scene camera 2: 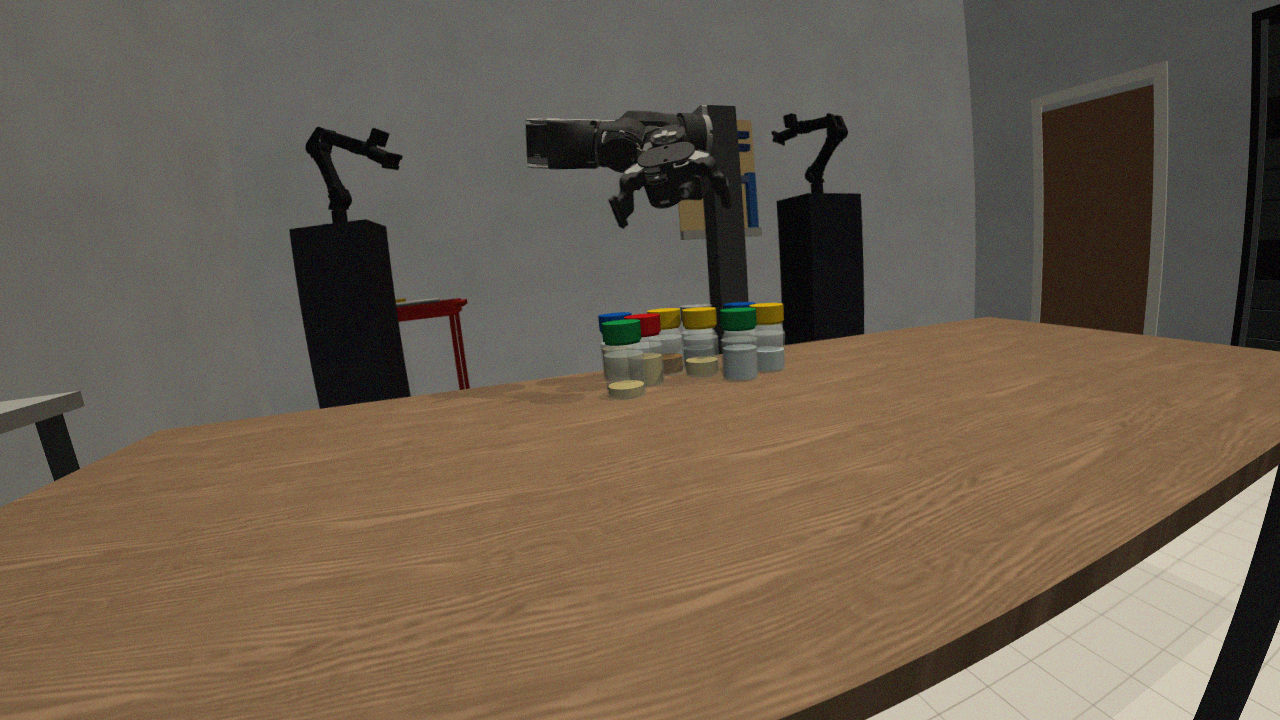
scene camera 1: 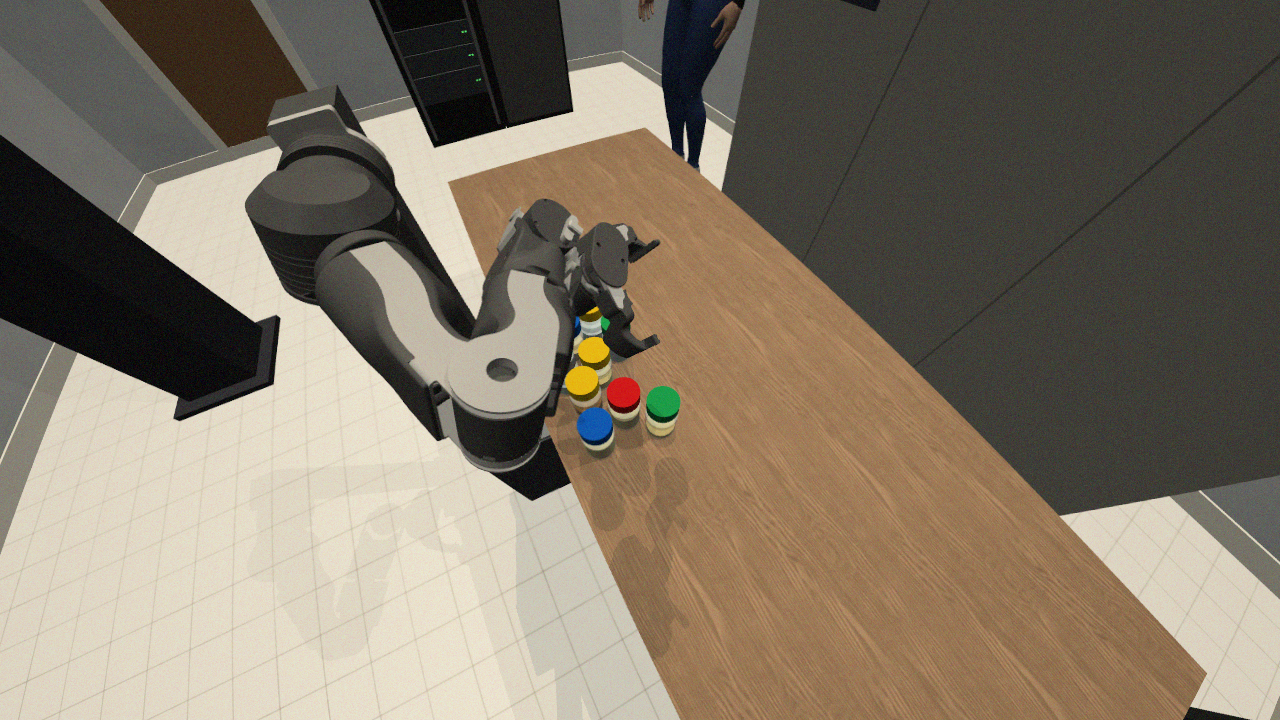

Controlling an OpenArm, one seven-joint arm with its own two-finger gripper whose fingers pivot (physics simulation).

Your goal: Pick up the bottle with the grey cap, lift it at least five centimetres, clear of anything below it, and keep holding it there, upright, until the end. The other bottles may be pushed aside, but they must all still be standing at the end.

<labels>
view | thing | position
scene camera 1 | gripper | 646,297
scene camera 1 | yellow-capped bottle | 593,352
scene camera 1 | yellow-capped bottle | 582,382
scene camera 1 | green-capped bottle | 662,405
</labels>
